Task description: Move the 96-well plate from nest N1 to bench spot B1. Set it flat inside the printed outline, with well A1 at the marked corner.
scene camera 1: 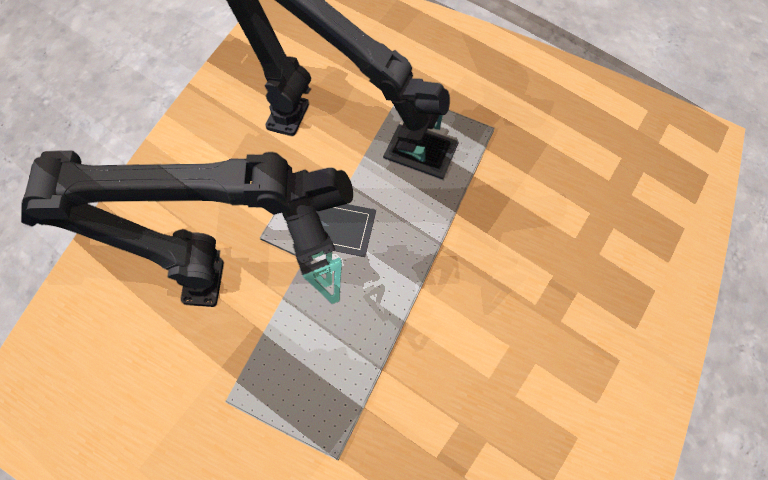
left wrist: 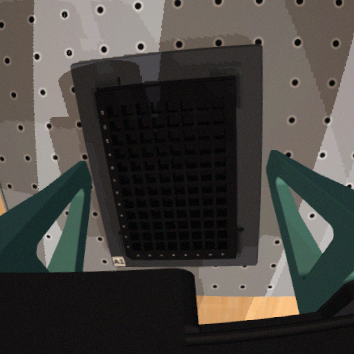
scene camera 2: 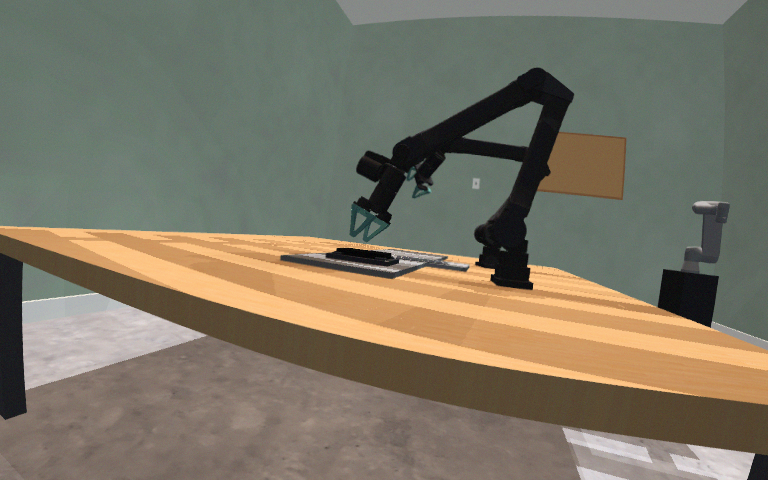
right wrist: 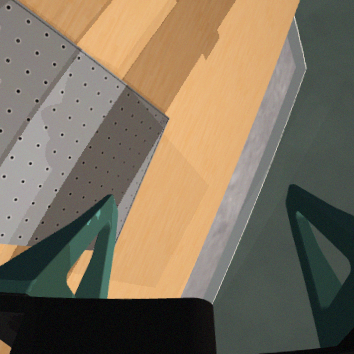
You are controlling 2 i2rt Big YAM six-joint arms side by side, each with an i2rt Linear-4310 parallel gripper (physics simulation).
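Places are measured from the left arm's base along level axes (x back, y right, z up), in metres.
Pixels of known places: left gripper, between the fingertips: [scene camera 1: 430, 144] [left wrist: 178, 163] [scene camera 2: 358, 238]; right gripper, between the fingertips: [scene camera 1: 332, 293] [scene camera 2: 410, 189] [right wrist: 200, 197]; left arm's base, origin of its link: [scene camera 1: 287, 116] [scene camera 2: 510, 284]; right arm's base, origin of its link: [scene camera 1: 203, 282] [scene camera 2: 489, 267].
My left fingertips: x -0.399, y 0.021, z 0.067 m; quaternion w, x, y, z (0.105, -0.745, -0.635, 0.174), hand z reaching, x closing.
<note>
For each thing: its top centre in the pictures, then the offset to it from my left fingertips. "pt": a spot on its surface instead. Level surfaces: height alone.
- black 96-well plate, centre of its top: [left wrist: 171, 183] [scene camera 1: 421, 145] [scene camera 2: 364, 250] dx +0.022, dy -0.011, dz -0.028 m
- dark nest N1, centre of its top: [left wrist: 172, 178] [scene camera 1: 421, 147] [scene camera 2: 364, 253] dx +0.022, dy -0.011, dz -0.037 m
- A1 label, a spot on its surface: [left wrist: 118, 261] pt dx +0.093, dy -0.072, dz -0.043 m
- spot B1, a spot on its surface: [scene camera 1: 350, 226] pt dx +0.126, dy +0.250, dz -0.053 m
- perforated grey board, height of its surface: dz -0.054 m
- wooden table, height of its surface: dz -0.067 m
The black 96-well plate [scene camera 1: 440, 148] [scene camera 2: 365, 253] [left wrist: 175, 185] lies flat in the dark nest N1 [scene camera 1: 417, 165] [left wrist: 250, 150]. An A1 label [left wrist: 118, 261] is on the nest's lower left corner in the left wrist view. My left gripper [scene camera 1: 428, 138] [scene camera 2: 360, 236] [left wrist: 178, 163] is open above the plate, with one finger to each side of it in its wrist view. My right gripper [scene camera 1: 329, 280] [scene camera 2: 415, 187] [right wrist: 200, 197] is open and empty above the perforated board. The dark pad of spot B1 [scene camera 1: 350, 226] shows a white outline; my right arm hides part of it, and its marked corner cannot be made out.
The perforated grey board [scene camera 1: 339, 333] [right wrist: 75, 125] runs under the nest and both grippers on the wooden table [scene camera 1: 509, 283] [scene camera 2: 453, 333]. My right arm reaches over the left part of the B1 pad in scene camera 1. The board's end shows in the right wrist view.
</note>
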